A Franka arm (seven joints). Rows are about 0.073 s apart.
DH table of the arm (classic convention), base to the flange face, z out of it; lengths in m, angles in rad. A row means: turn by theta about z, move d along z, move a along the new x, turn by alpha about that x. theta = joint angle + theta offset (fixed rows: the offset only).
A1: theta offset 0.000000  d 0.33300  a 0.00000  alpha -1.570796
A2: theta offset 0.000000  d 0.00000  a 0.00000  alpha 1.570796
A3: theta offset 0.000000  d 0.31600  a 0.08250  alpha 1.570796
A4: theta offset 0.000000  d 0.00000  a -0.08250  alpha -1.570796
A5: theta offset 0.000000  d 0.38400  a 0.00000  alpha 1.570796
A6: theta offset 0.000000  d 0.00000  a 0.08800  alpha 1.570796
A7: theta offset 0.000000  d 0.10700  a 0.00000  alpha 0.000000
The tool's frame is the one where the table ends.
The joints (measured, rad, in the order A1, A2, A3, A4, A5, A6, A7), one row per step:
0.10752 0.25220 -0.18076 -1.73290 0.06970 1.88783 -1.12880
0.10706 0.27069 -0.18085 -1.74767 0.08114 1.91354 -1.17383
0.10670 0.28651 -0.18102 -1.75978 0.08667 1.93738 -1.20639
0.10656 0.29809 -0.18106 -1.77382 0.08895 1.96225 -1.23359
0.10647 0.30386 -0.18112 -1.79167 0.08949 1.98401 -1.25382
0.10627 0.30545 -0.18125 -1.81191 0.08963 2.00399 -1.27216
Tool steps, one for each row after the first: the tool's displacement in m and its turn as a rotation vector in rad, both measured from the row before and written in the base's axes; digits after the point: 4 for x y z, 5 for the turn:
0.0016 0.0002 -0.0161 0.01106 0.00518 0.03828
0.0013 -0.0003 -0.0134 0.00475 0.00246 0.02820
0.0004 -0.0004 -0.0116 0.00177 -0.00040 0.02443
-0.0014 -0.0005 -0.0099 0.00070 0.00113 0.01821
-0.0025 -0.0006 -0.0085 0.00093 0.00124 0.01628

